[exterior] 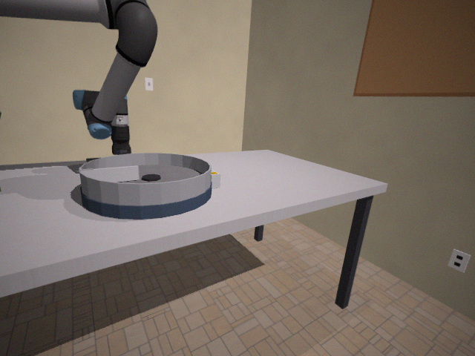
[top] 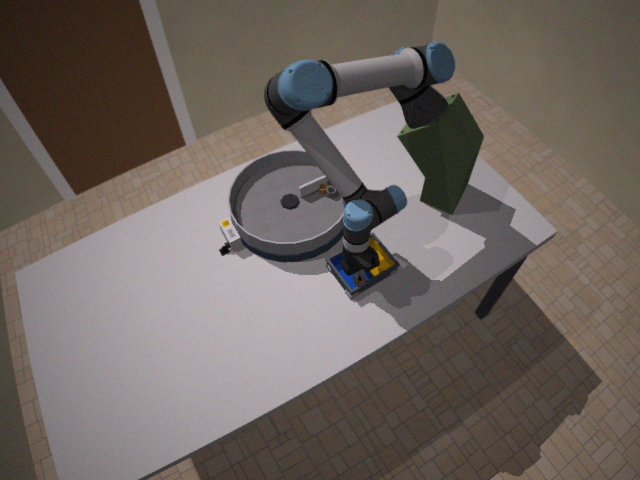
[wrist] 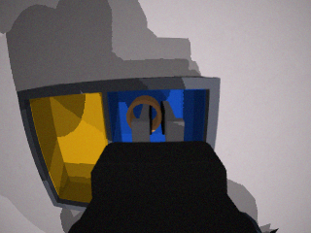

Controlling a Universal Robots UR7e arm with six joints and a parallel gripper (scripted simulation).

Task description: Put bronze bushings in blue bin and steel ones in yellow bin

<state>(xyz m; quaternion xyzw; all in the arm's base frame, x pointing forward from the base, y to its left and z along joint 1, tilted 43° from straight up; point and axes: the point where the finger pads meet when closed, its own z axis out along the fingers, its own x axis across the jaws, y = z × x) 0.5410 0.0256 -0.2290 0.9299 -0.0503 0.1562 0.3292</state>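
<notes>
My hand is 50 mm past the blue bin, 30 mm to the left of it and 10 mm above it. Round my hand: grey turntable 40 mm behind, 370 mm to the right, 20 mm above.
</notes>
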